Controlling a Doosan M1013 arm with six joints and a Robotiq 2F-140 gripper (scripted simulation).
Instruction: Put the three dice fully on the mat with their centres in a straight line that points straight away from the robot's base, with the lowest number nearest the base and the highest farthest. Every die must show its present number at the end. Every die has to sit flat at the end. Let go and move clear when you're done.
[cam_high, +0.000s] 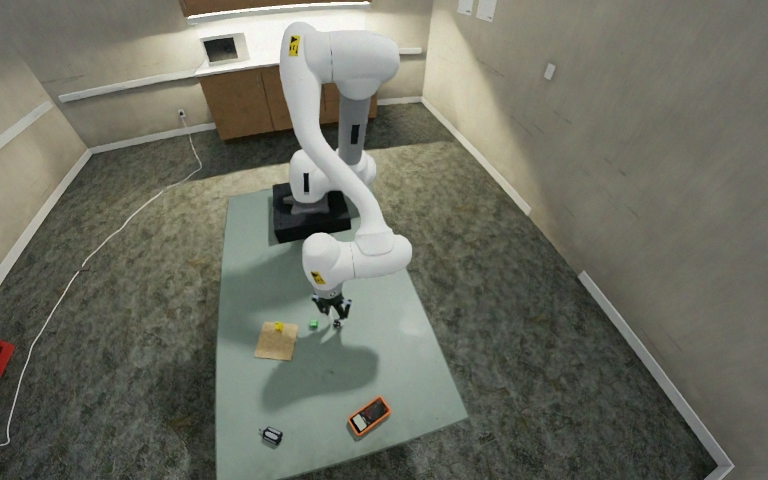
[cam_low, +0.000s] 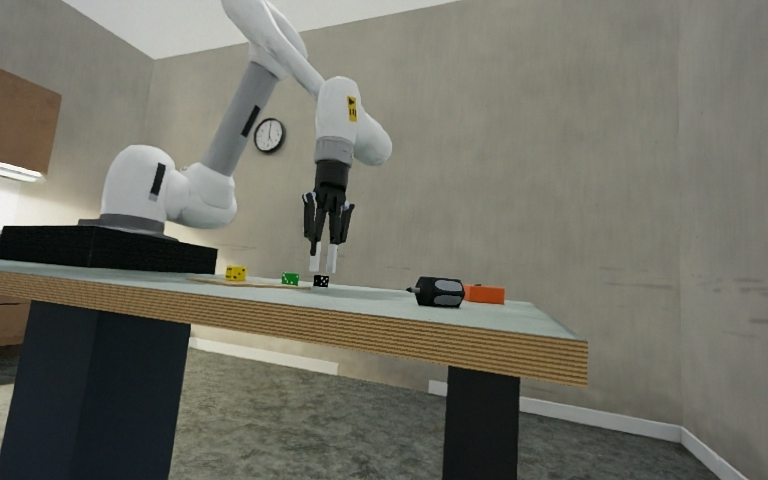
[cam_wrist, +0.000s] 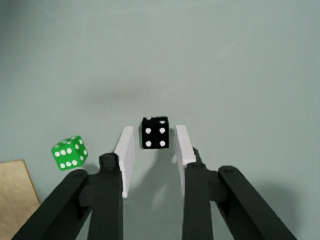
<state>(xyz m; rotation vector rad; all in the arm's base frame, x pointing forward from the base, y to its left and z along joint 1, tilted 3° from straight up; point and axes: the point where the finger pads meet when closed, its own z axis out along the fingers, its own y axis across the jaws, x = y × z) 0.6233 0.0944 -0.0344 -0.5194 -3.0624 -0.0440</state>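
The black die is 50 mm below my hand. Round my hand: yellow die: 220 mm to the right, 50 mm below, 10 mm behind; green die: 90 mm to the right, 50 mm below, 10 mm behind; tan mat: 230 mm to the right, 60 mm below, 40 mm ahead.
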